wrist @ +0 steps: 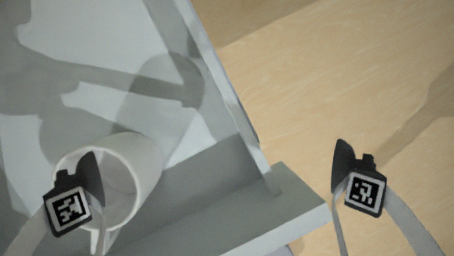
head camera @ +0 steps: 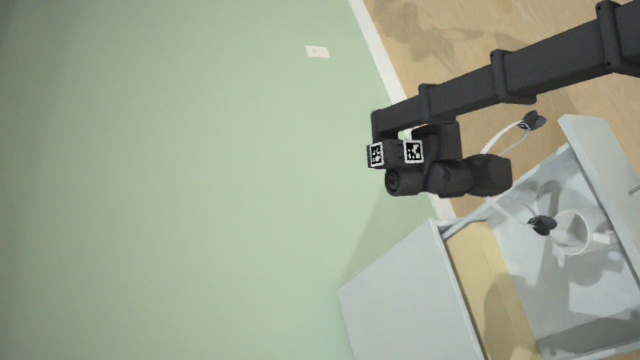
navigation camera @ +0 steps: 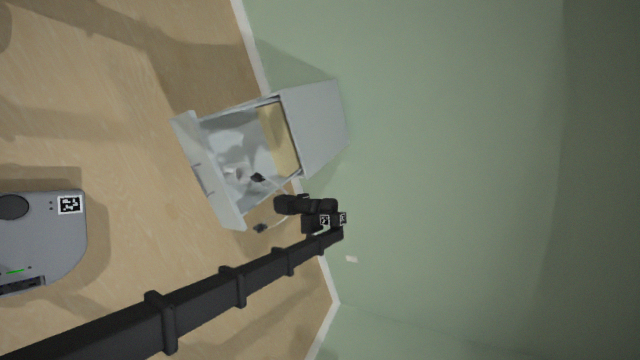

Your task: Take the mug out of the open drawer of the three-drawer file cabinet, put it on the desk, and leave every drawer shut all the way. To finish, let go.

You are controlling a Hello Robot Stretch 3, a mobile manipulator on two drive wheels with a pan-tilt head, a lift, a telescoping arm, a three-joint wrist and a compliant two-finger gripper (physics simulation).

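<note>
The white mug (head camera: 575, 232) (navigation camera: 240, 174) (wrist: 147, 160) stands inside the open drawer (head camera: 590, 140) (navigation camera: 187, 135) (wrist: 297, 192), near its front panel, with its opening up. The drawer juts out of the grey file cabinet (head camera: 400, 295) (navigation camera: 320, 125). My gripper (head camera: 537, 173) (navigation camera: 259, 202) (wrist: 218, 164) is wide open and empty. In the wrist view the left fingertip overlaps the mug's opening, and the right fingertip is beyond the drawer's side, over the floor. How high the fingertips are above the mug is hard to tell. The lower drawers are hidden. The desk does not show.
A yellow block (head camera: 475, 255) (navigation camera: 280, 140) lies across the rear of the drawer. The green wall (head camera: 225, 175) (navigation camera: 450, 175) is behind the cabinet, close to my wrist. My extended arm (head camera: 550, 60) (navigation camera: 200, 295) passes beside the drawer. My base (navigation camera: 40, 235) stands on the wooden floor.
</note>
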